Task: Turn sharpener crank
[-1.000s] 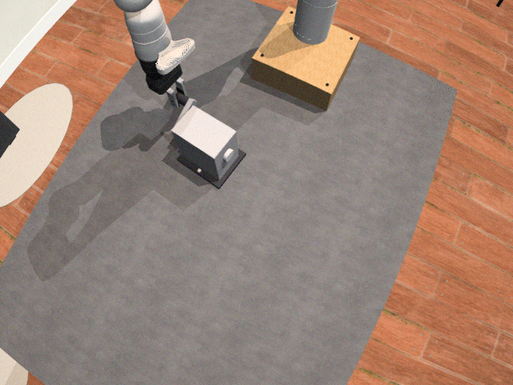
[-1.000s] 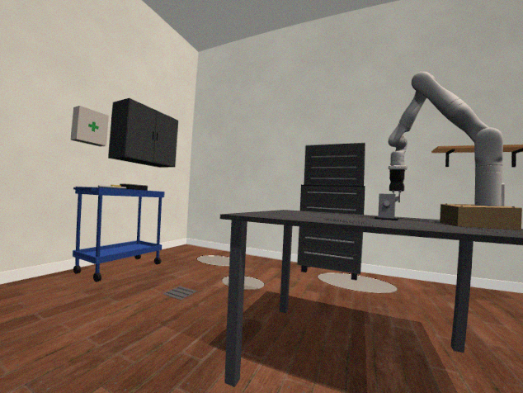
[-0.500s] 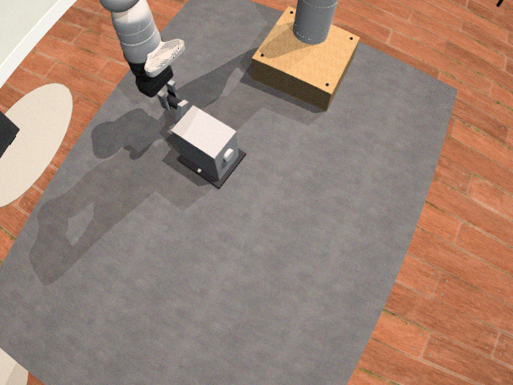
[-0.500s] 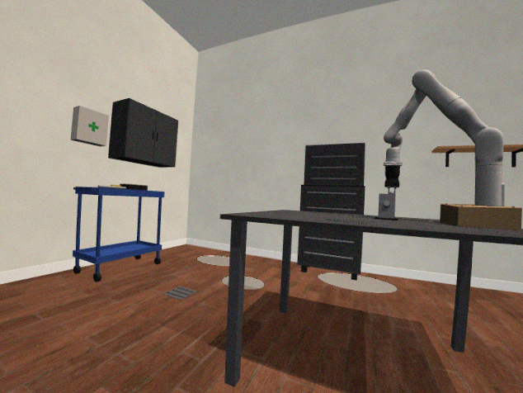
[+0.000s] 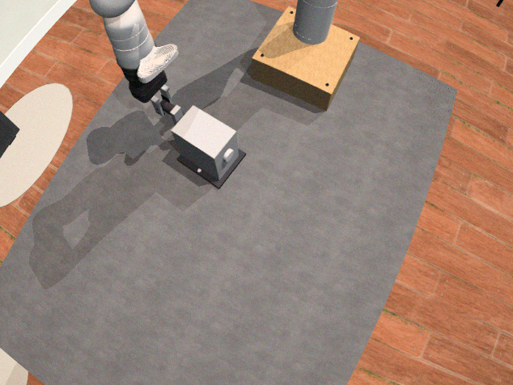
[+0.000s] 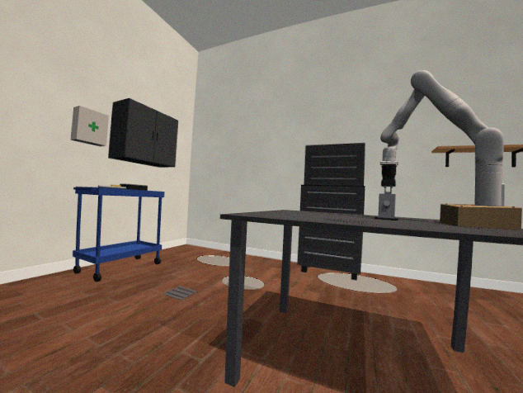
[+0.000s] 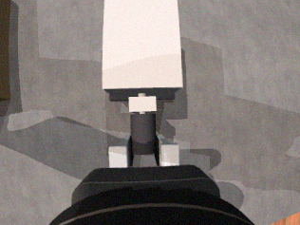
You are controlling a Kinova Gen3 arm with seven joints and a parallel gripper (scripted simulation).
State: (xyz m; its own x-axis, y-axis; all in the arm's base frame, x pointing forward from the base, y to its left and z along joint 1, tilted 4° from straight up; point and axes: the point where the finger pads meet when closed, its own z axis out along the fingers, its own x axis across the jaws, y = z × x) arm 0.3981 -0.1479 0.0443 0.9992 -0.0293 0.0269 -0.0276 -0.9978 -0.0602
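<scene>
Now: hand 1 cm to the right of the dark handle.
</scene>
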